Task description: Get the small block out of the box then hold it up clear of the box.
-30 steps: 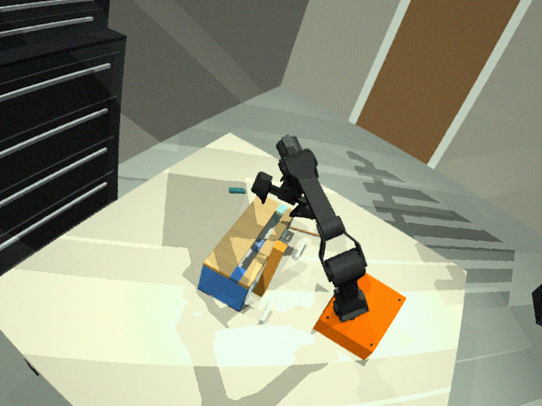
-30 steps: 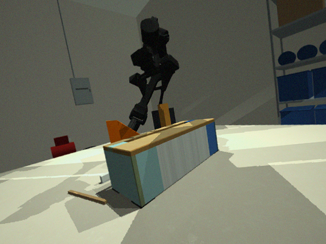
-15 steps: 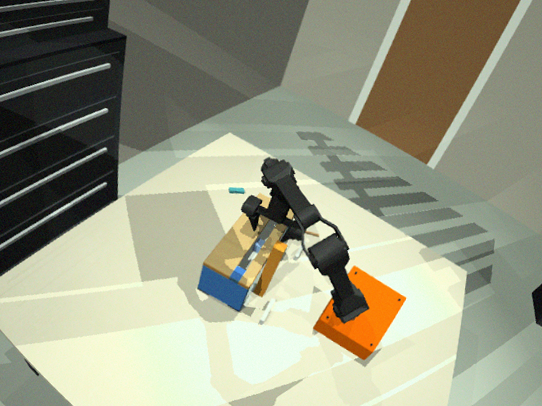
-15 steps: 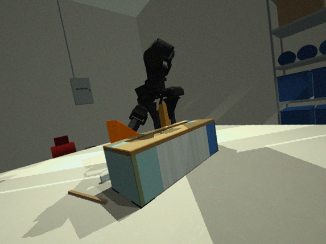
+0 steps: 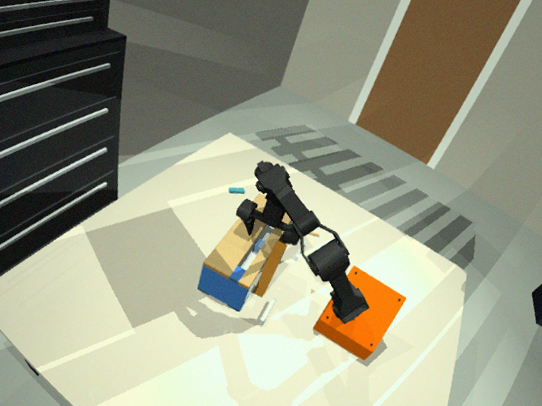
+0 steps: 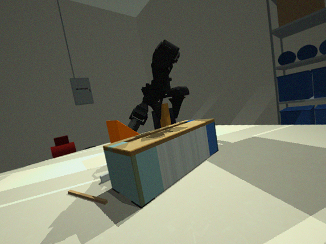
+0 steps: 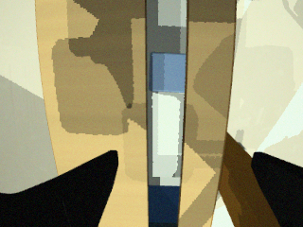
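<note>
Right now my gripper tip is 70 mm above the blue block, 50 mm to the left of it and 10 mm short of it. From my gripper tip the other things lie so: thin wooden stick 300 mm to the right, 160 mm below, 40 mm behind; then long box 100 mm below, 40 mm to the right; then orange plank 60 mm behind, 50 mm below, 40 mm to the left.
</note>
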